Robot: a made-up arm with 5 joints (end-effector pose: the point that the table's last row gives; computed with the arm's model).
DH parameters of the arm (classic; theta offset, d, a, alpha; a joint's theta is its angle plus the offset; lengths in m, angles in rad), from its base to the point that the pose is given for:
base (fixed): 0.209 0 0.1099 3.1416
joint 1: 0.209 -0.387 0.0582 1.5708
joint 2: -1.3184 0 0.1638 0
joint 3: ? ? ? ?
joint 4: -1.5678 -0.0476 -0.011 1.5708
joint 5: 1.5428 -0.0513 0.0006 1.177
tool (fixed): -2.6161 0.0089 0 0
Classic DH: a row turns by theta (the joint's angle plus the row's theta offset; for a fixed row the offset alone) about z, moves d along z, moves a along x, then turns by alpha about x.
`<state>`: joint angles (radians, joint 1 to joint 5).
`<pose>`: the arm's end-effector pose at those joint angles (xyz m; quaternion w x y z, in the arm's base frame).
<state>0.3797 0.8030 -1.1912 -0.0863 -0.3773</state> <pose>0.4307 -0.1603 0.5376 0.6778 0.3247 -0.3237 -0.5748</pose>
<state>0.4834 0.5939 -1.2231 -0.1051 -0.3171</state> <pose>0.3730 -0.1728 0.6041 0.6211 0.3086 -0.4591 -0.5552</pose>
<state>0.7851 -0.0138 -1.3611 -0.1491 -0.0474</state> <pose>0.1640 -0.1010 0.7247 0.3659 0.1377 -0.8069 -0.4427</pose>
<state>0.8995 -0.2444 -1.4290 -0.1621 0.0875</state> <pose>0.0933 -0.0341 0.7303 0.2318 0.0431 -0.8966 -0.3749</pose>
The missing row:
joint 3: 1.3154 0 0.1333 0
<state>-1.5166 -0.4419 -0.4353 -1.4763 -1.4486</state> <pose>0.1678 0.1050 0.6914 0.0104 0.8022 0.1520 0.5773</pose>
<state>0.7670 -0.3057 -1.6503 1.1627 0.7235</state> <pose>0.1045 -0.0325 0.7045 0.4275 -0.2578 -0.5671 -0.6552</pose>
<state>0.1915 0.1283 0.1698 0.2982 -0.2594</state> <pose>0.3775 -0.0798 0.4710 0.7628 0.0733 0.1432 -0.6263</pose>
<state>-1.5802 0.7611 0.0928 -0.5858 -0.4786</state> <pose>0.1555 0.3536 0.3573 0.9533 0.1193 0.2136 0.1768</pose>
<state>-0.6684 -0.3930 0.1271 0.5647 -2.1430</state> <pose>0.3024 0.1069 0.5560 0.4014 0.5616 0.6143 -0.3822</pose>
